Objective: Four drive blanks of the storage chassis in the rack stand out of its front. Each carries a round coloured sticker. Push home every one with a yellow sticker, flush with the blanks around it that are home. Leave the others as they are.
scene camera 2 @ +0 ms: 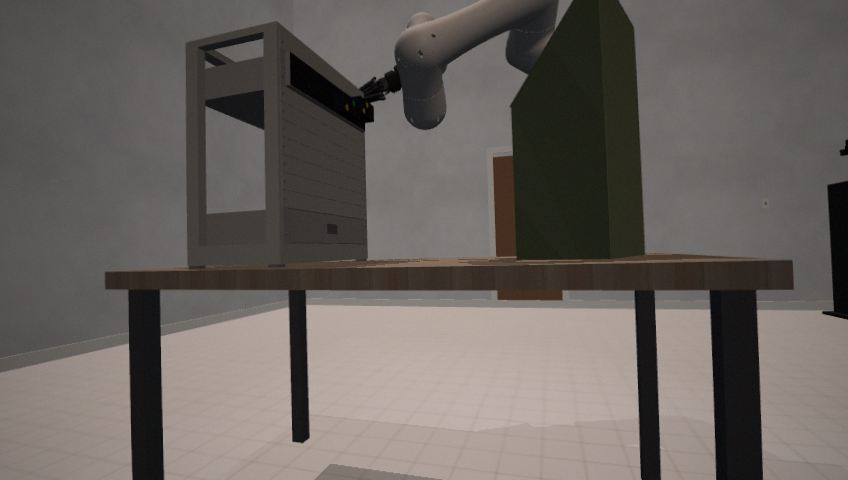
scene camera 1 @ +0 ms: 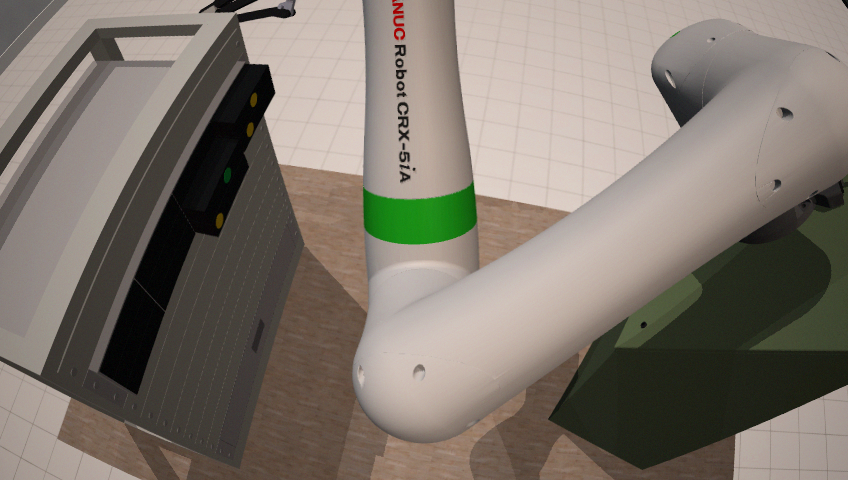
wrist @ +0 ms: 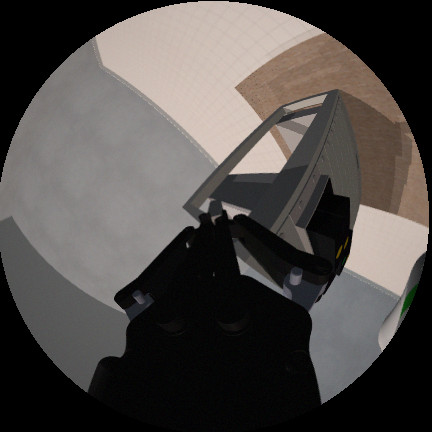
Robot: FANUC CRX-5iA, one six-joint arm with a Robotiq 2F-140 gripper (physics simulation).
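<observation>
The black storage chassis [scene camera 1: 148, 321] [scene camera 2: 318, 80] sits in the upper part of the grey rack [scene camera 1: 264, 196] [scene camera 2: 272, 178] [wrist: 350, 150]. Four black blanks stand out near its far end. Three carry yellow stickers: the farthest blank [scene camera 1: 253, 99], one beside it [scene camera 1: 249, 129] and the nearest one [scene camera 1: 219, 220]. The blank with the green sticker [scene camera 1: 227, 174] [scene camera 2: 353, 103] lies between the nearest and the other two. My gripper [scene camera 2: 363, 93] [wrist: 217, 207] is shut and empty, up at the rack's far end near the protruding blanks. In scene camera 1 part of it shows at the top edge, its tips hidden or unclear.
The white arm [scene camera 1: 505, 297] [scene camera 2: 476, 32] reaches across in front of the rack. A large dark green block [scene camera 1: 714, 392] [scene camera 2: 565, 178] with a sloped top stands on the wooden table [scene camera 1: 333, 350] [scene camera 2: 446, 276], opposite the rack's front.
</observation>
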